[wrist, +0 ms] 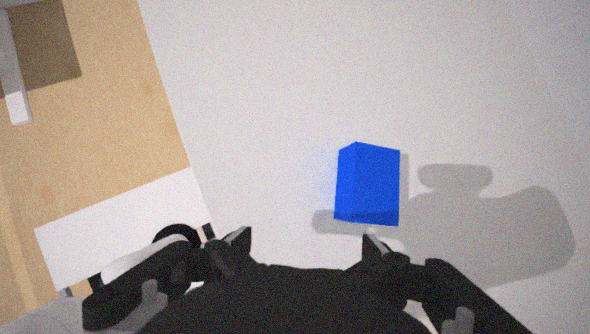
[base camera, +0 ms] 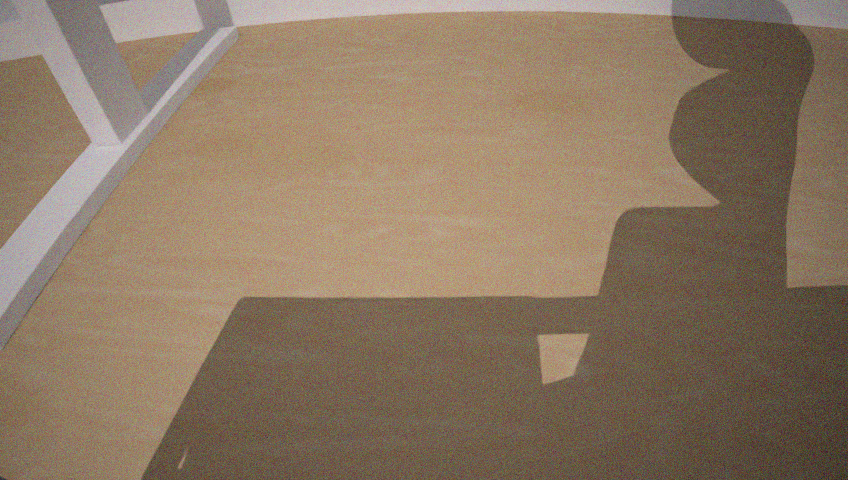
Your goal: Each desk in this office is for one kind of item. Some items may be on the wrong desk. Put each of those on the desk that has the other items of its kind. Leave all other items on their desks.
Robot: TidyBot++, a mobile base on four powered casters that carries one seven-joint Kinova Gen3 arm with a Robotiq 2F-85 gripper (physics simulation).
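Note:
A blue block stands on a white desk top in the wrist view, right of the middle. My gripper is open, with nothing between its fingers. In the picture the block lies just above the right fingertip, apart from it as far as I can see. The gripper's shadow falls on the desk top to the right of the block and over the block's lower edge. The block does not show in the base camera view.
Wooden floor shows beside the desk's left edge. A white desk leg frame stands on the floor at the left of the base camera view. A white wall runs along the back. The robot's shadow covers the lower right.

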